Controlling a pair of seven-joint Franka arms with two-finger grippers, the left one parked.
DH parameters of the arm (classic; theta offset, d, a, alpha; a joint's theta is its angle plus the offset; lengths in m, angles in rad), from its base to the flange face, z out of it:
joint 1: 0 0.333 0 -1.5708
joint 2: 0 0 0 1.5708
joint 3: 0 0.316 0.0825 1.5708
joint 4: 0 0 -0.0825 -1.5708
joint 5: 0 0.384 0 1.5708
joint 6: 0 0 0.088 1.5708
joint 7: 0 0.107 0 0
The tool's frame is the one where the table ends.
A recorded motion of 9 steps. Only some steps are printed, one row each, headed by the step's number.
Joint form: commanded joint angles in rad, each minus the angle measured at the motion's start. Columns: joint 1, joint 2, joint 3, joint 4, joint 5, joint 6, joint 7.
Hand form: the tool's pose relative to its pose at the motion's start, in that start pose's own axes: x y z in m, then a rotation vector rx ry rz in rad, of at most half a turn. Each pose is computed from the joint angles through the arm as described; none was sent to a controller.
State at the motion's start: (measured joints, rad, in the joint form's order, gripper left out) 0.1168 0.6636 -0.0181 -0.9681 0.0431 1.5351 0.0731
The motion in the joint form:
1: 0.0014 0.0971 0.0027 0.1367 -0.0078 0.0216 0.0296
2: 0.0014 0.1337 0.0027 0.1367 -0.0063 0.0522 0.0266
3: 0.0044 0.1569 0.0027 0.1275 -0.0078 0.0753 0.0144
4: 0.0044 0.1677 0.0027 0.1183 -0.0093 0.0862 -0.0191
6: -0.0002 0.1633 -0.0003 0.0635 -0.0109 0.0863 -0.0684
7: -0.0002 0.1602 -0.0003 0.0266 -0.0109 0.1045 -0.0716
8: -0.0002 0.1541 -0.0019 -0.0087 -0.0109 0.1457 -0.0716
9: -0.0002 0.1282 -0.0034 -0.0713 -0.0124 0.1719 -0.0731
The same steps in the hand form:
1: 0.0224 -0.0038 0.0038 -0.0022 0.0615 0.0237
2: 0.0327 -0.0040 0.0278 -0.0017 0.0554 0.0216
3: 0.0389 -0.0059 0.0474 -0.0048 0.0462 0.0074
4: 0.0416 -0.0055 0.0588 -0.0078 0.0372 -0.0255
6: 0.0393 0.0008 0.0814 -0.0140 -0.0129 -0.0661
7: 0.0389 0.0015 0.0951 -0.0145 -0.0285 -0.0680
8: 0.0403 0.0028 0.1037 -0.0152 -0.0164 -0.0659
9: 0.0354 0.0048 0.1120 -0.0177 -0.0268 -0.0649

